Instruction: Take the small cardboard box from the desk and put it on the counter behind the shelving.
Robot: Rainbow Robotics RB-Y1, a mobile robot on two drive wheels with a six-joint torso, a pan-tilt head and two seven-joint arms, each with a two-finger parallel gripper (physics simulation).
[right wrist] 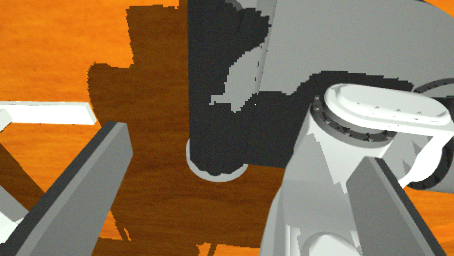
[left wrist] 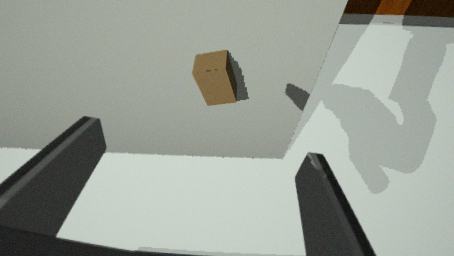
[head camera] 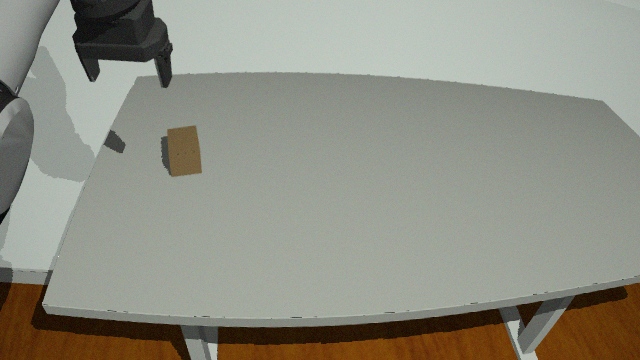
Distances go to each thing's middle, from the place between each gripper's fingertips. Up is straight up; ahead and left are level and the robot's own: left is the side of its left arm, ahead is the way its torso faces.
Now: left hand 260 mm above the small cardboard box (head camera: 183, 146) and 210 mm short of it.
I see the small cardboard box 81 cm ahead of my right hand, 44 cm to the left of it and 43 cm above it.
